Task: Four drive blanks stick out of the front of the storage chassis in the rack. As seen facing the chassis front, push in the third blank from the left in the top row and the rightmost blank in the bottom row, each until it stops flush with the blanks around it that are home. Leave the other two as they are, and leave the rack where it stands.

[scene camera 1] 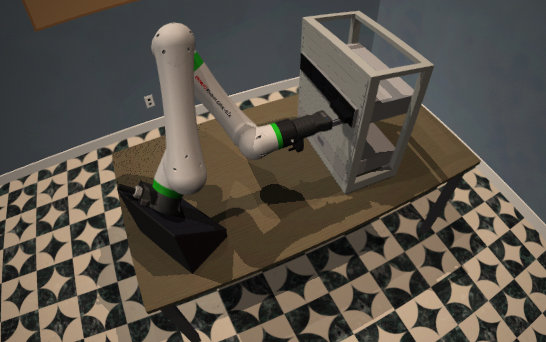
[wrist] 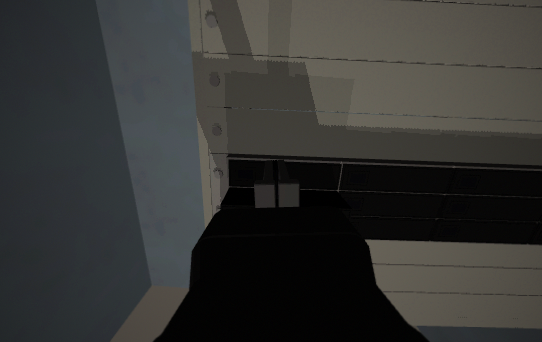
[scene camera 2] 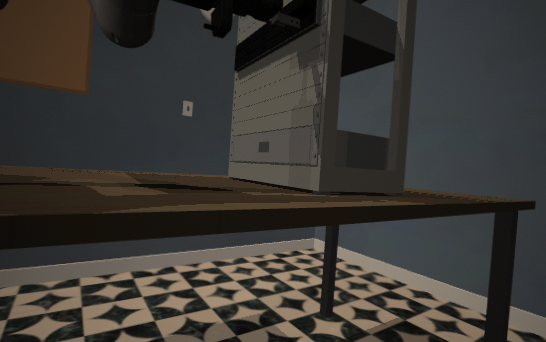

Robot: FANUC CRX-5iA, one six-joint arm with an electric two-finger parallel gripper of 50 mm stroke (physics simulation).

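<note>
The storage chassis is a black band of blanks across the rack. The wrist view is upside down. My gripper is shut and empty, its tips at the rightmost bottom-row blank, which looks level with its neighbour. The third top-row blank also looks level with those beside it. A dark blank at the right end, above the bottom row, sticks out close to the fingers; my gripper's body hides part of it. In scene camera 2 the fingertips cannot be made out.
Pale panels cover the rack front above and below the chassis. Grey boxes sit inside the rack. The rack stands on the wooden table. The arm reaches across from its black base.
</note>
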